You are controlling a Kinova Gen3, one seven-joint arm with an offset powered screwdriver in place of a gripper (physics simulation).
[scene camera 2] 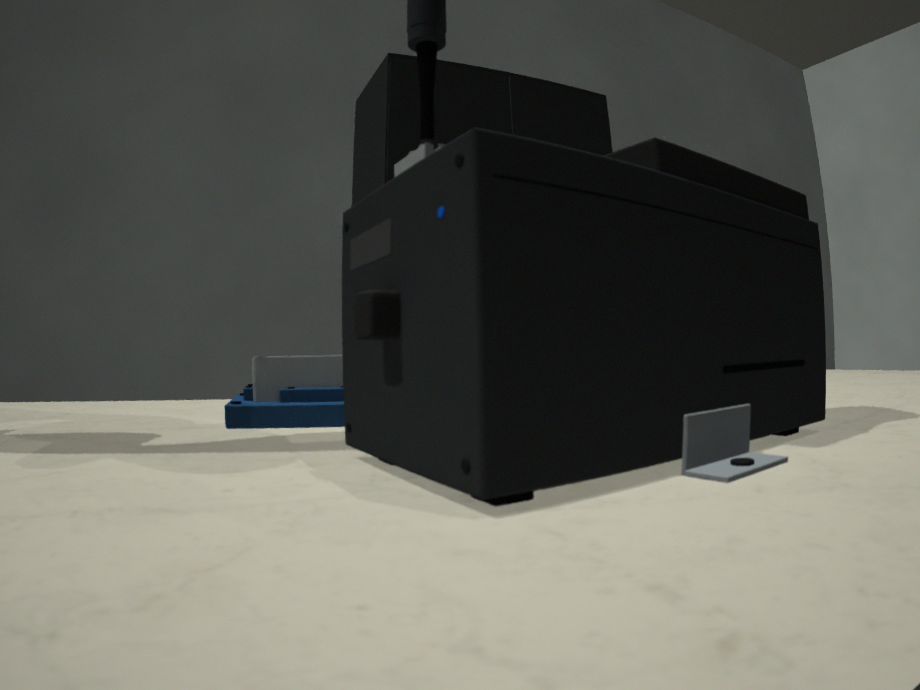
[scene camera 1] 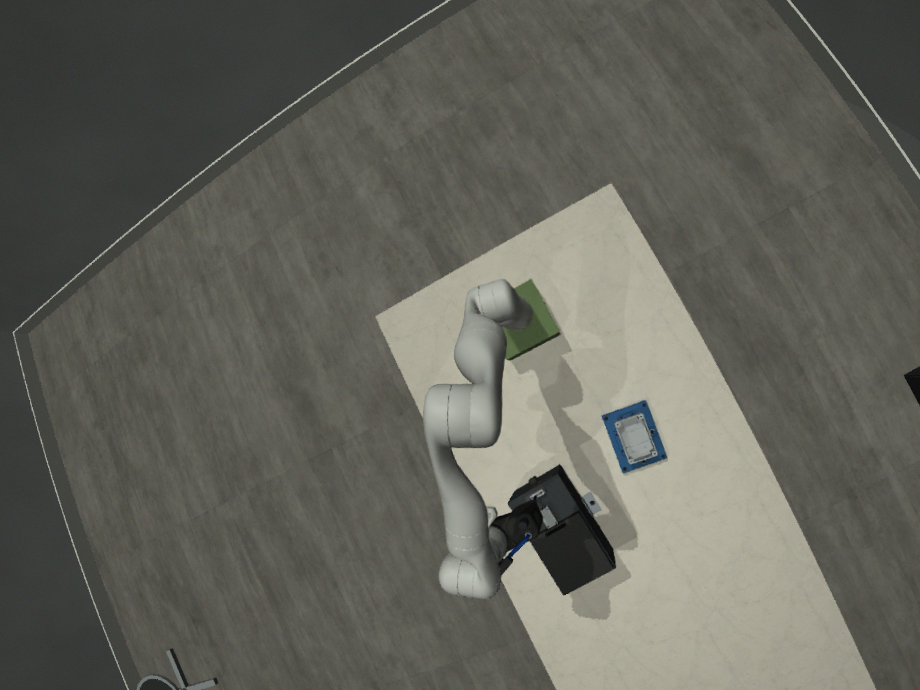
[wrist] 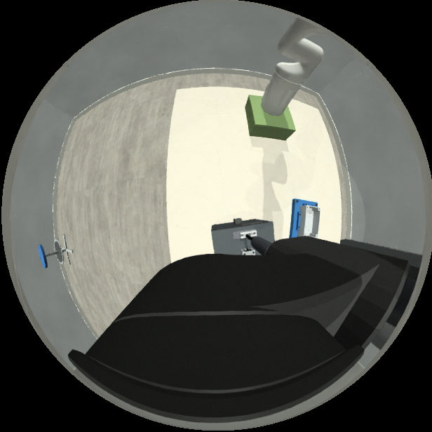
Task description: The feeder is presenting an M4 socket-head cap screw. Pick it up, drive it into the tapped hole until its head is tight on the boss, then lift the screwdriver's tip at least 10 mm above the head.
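The black feeder (scene camera 1: 575, 553) (scene camera 2: 631, 319) (wrist: 225, 243) stands on the table. My screwdriver (scene camera 2: 427, 139) (wrist: 248, 237) points straight down in scene camera 2, with its tip at the light metal pick-up block (scene camera 2: 407, 161) (wrist: 241, 234) on the feeder's top. The tip looks to be touching or very close to the block. The screw does not show apart from the tip, so whether the tip holds it cannot be told. A light grey housing (scene camera 1: 636, 438) (scene camera 2: 297, 371) (wrist: 311, 222) sits on a blue fixture plate (scene camera 1: 614, 444) (scene camera 2: 286, 415) (wrist: 295, 225). Its tapped hole is too small to make out.
The arm's base is on a green block (scene camera 1: 541, 317) (wrist: 269, 131) at the table's far end. A small grey angle bracket (scene camera 1: 590, 502) (scene camera 2: 717, 434) stands beside the feeder. The feeder's tall rear housing (scene camera 2: 475, 96) rises near the screwdriver. A blue-topped stool (wrist: 43, 256) stands on the floor.
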